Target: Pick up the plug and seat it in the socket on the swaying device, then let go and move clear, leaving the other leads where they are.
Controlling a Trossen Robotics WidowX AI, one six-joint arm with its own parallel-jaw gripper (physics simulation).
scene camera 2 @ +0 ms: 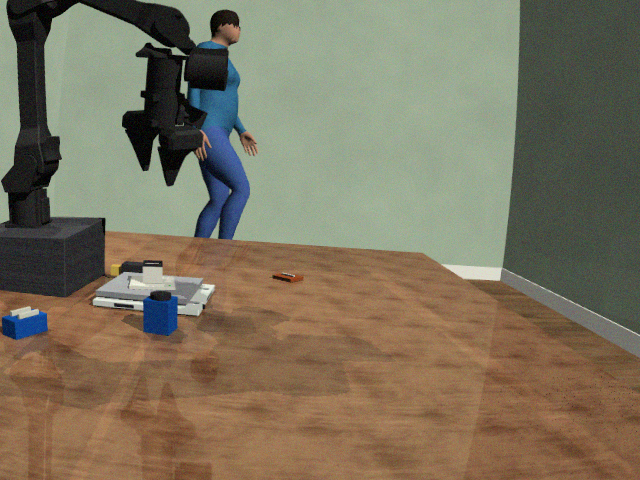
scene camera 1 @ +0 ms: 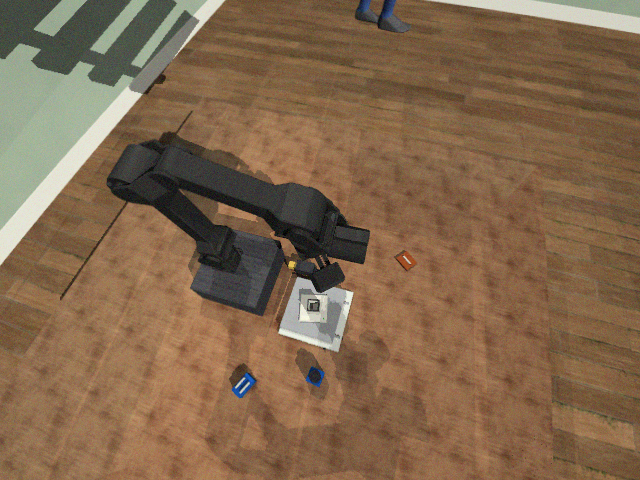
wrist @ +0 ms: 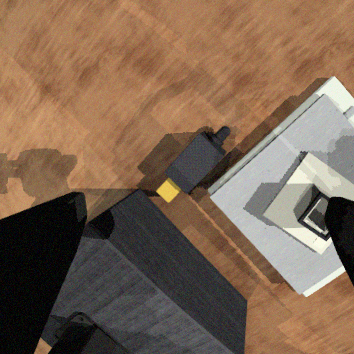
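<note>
The plug (scene camera 1: pixel 303 268) (scene camera 2: pixel 131 267) (wrist: pixel 196 162) has a dark grey body, a yellow end and a black nub. It lies on the table between the arm's base and the device. The device is a light grey plate (scene camera 1: pixel 294 322) (scene camera 2: pixel 191 285) (wrist: pixel 240 185) on a white base; a cream block on it bears the square, dark-rimmed socket (scene camera 1: pixel 313 304) (scene camera 2: pixel 152 272) (wrist: pixel 313 216). My gripper (scene camera 2: pixel 157 177) (wrist: pixel 209 207) is open and empty, pointing down high above the plug and device. In the wrist view its right finger covers part of the socket.
A blue block (scene camera 1: pixel 243 385) (scene camera 2: pixel 24 324) with two white strips, a blue block (scene camera 1: pixel 315 377) (scene camera 2: pixel 160 315) with a round black top, and an orange piece (scene camera 1: pixel 406 260) (scene camera 2: pixel 287 277) lie around the device. The dark base (scene camera 1: pixel 237 279) (scene camera 2: pixel 56 258) (wrist: pixel 165 270) stands close to the plug.
</note>
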